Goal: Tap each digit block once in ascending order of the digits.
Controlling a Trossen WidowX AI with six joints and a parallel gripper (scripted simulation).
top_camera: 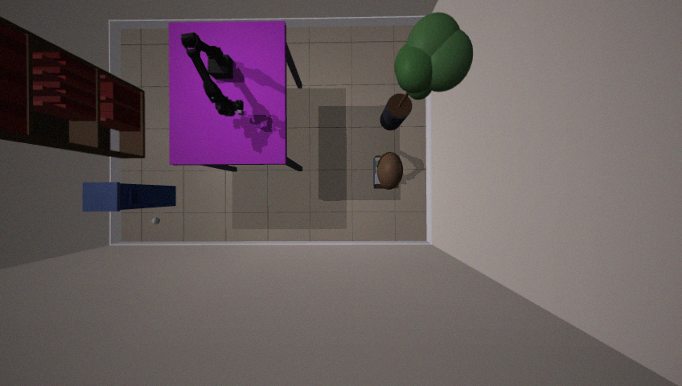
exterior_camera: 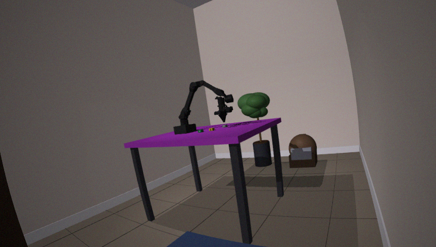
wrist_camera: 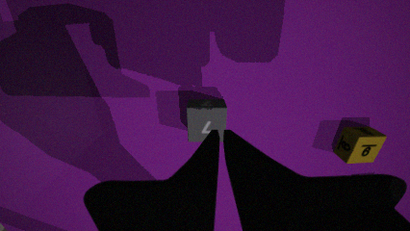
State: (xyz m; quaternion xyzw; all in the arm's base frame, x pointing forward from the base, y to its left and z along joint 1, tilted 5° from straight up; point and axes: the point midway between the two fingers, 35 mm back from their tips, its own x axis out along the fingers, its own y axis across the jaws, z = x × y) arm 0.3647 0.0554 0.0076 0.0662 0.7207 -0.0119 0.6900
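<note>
Right now my gripper tip is 10 mm to the right of the grey block marked 7 and 30 mm above it. Also, from my gripper tip: green block: 130 mm behind, 180 mm to the right, 30 mm below; then yellow block marked 6: 50 mm behind, 150 mm to the right, 30 mm below.
</note>
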